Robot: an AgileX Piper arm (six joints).
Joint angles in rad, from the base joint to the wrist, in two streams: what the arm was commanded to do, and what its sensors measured. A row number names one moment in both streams.
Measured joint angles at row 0:
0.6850 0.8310 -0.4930 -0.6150 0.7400 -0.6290
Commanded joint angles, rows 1 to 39:
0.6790 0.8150 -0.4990 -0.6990 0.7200 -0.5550
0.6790 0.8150 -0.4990 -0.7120 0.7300 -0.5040
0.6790 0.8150 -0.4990 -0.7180 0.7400 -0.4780
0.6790 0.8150 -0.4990 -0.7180 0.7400 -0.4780
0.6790 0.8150 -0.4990 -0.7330 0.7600 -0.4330
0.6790 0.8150 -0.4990 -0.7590 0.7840 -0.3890
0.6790 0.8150 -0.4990 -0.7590 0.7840 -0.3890
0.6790 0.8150 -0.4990 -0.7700 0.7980 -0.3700
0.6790 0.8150 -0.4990 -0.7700 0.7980 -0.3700
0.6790 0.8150 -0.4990 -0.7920 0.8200 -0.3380
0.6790 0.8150 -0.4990 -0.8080 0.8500 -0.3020
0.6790 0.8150 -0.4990 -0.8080 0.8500 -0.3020
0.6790 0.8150 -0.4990 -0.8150 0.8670 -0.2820
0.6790 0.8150 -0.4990 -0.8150 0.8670 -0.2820
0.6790 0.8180 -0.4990 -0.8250 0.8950 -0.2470
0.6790 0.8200 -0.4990 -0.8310 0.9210 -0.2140
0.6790 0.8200 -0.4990 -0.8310 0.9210 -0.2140
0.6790 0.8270 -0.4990 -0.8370 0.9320 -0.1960
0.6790 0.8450 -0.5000 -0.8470 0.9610 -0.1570
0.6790 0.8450 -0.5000 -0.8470 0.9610 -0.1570
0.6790 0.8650 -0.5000 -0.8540 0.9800 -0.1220
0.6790 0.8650 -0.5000 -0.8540 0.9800 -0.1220
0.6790 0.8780 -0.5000 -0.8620 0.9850 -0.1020
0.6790 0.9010 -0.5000 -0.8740 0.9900 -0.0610
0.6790 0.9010 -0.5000 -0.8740 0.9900 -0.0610
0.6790 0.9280 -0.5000 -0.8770 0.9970 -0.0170
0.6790 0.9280 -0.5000 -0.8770 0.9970 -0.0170
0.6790 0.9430 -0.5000 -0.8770 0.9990 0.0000
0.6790 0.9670 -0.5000 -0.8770 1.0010 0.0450
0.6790 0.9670 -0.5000 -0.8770 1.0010 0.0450
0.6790 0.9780 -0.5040 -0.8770 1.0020 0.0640
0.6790 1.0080 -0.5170 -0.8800 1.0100 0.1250
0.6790 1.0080 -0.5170 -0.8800 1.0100 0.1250
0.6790 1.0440 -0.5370 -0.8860 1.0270 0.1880
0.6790 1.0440 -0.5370 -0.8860 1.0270 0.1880
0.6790 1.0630 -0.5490 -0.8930 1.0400 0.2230
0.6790 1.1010 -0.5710 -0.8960 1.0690 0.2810
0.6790 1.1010 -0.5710 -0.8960 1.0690 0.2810
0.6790 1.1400 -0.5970 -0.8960 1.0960 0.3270
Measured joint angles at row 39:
0.6850 1.0980 -0.5600 -0.8150 1.0440 0.2520
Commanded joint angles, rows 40 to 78:
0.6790 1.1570 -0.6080 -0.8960 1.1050 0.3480
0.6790 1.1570 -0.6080 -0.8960 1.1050 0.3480
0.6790 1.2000 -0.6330 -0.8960 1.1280 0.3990
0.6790 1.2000 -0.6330 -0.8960 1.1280 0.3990
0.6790 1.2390 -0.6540 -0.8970 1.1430 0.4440
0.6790 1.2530 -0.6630 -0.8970 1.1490 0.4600
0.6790 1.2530 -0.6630 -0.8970 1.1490 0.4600
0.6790 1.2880 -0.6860 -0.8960 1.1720 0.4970
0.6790 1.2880 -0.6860 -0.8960 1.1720 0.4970
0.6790 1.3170 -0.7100 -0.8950 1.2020 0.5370
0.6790 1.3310 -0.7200 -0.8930 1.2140 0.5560
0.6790 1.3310 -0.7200 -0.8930 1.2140 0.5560
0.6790 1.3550 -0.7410 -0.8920 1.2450 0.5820
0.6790 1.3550 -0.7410 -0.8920 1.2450 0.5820
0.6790 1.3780 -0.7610 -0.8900 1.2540 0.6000
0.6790 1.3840 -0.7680 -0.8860 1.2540 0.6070
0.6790 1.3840 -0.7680 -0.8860 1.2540 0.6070
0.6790 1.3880 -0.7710 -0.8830 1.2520 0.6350
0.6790 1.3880 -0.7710 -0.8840 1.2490 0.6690
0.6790 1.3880 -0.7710 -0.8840 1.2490 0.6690
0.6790 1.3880 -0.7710 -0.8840 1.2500 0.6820
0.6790 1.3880 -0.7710 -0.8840 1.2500 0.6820
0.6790 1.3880 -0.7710 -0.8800 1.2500 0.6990
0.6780 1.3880 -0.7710 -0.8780 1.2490 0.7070
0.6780 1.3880 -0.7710 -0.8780 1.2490 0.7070
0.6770 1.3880 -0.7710 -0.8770 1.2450 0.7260
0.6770 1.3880 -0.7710 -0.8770 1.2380 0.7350
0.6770 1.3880 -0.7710 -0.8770 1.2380 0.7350
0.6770 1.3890 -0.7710 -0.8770 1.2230 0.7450
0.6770 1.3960 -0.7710 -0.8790 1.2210 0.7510
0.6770 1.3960 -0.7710 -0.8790 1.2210 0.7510
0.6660 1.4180 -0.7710 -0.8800 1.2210 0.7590
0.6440 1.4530 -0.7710 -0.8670 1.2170 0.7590
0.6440 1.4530 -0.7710 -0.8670 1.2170 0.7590
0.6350 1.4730 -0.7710 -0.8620 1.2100 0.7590
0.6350 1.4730 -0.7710 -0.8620 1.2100 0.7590
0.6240 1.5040 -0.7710 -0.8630 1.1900 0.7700
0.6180 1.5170 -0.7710 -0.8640 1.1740 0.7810
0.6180 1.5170 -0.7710 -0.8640 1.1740 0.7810
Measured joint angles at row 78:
0.6340 1.4840 -0.7670 -0.8110 1.1610 0.7600
